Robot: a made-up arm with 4 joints.
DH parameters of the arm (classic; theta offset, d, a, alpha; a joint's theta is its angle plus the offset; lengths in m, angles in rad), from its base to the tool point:
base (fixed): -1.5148 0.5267 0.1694 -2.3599
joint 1: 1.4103 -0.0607 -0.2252 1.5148
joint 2: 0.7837 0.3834 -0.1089 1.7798
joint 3: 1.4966 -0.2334 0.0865 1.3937
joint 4: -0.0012 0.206 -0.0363 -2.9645
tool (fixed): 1.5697 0.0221 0 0
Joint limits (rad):
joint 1: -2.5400..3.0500
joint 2: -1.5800..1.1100
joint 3: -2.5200..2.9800
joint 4: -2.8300..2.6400
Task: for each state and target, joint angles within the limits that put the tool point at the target. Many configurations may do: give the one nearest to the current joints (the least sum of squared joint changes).
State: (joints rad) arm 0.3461 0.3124 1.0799 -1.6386
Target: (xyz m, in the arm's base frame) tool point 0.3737 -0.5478 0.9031
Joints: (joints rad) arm -0.1341 1.0787 0.2695 -1.3497
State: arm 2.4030 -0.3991 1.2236 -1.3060
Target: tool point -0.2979 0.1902 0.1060
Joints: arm 2.7984 -0.6204 0.6886 -1.2101
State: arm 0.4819 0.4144 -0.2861 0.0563
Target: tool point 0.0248 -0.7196 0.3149
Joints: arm 1.0622 0.1340 0.0863 0.2505
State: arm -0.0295 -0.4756 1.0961 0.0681
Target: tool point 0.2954 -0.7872 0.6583
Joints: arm 0.2870 -0.3125 1.1073 -0.0221
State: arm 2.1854 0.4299 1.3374 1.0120
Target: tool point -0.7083 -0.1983 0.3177
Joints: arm 2.3096 1.0611 2.2504 1.5068
